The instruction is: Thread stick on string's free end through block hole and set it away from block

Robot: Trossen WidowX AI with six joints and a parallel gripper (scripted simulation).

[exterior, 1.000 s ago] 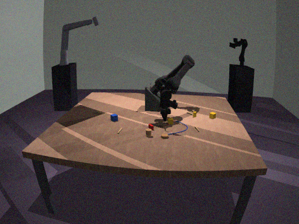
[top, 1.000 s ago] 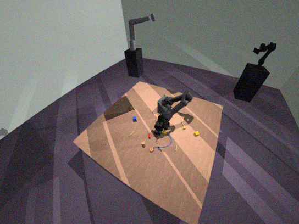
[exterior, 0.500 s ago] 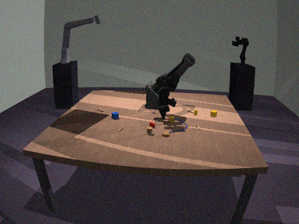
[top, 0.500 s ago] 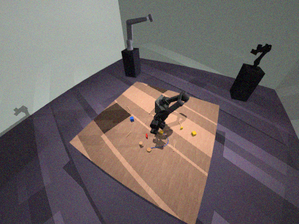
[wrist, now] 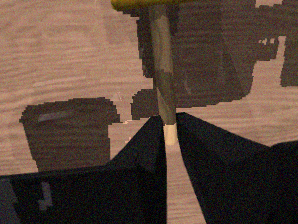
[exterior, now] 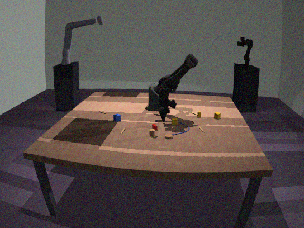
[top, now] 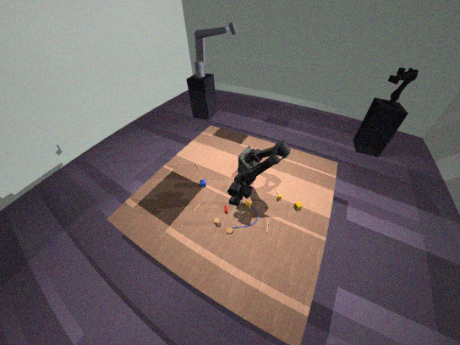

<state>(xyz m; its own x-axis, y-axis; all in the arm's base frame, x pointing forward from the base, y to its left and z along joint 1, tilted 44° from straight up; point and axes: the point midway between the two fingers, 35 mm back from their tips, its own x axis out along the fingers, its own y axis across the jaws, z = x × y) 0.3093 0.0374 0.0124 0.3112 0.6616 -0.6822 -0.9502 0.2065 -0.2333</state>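
The red piece lies 8 cm ahead of my gripper tip and 6 cm to the right of it. Also, from my gripper tip: blue cube (29 cm to the right, 6 cm behind); wooden cylinder (19 cm ahead, 7 cm to the right); round wooden button (21 cm ahead, 2 cm to the left, 1 cm below).
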